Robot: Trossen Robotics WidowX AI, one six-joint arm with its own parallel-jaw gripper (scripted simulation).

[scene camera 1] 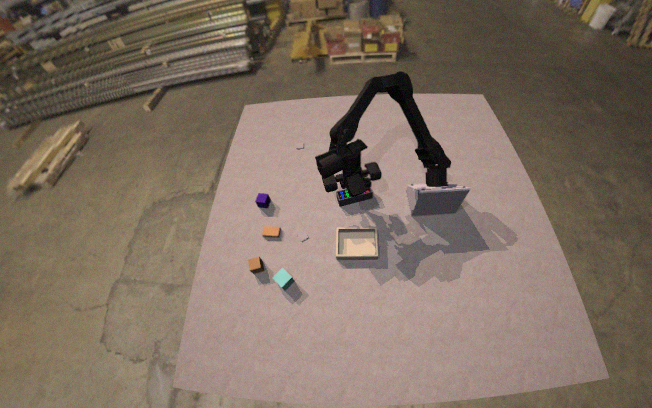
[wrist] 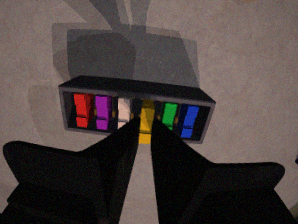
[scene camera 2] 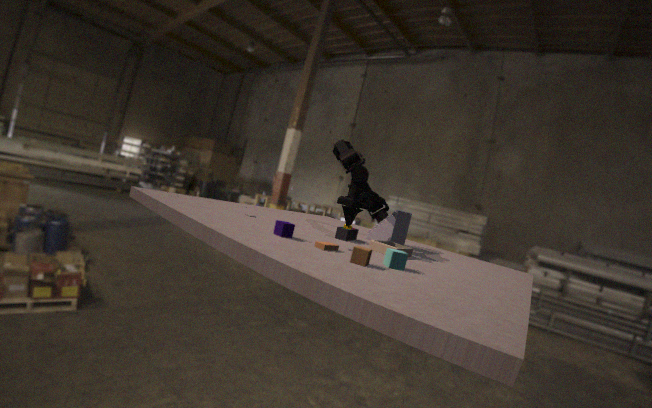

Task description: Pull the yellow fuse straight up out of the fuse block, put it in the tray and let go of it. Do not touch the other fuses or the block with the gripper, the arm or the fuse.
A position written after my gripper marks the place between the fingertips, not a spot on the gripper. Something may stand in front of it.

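Note:
You can see my gripper (scene camera 1: 351,191), (wrist: 146,123), (scene camera 2: 348,226) from here. There's a beige tray (scene camera 1: 351,243) as well.

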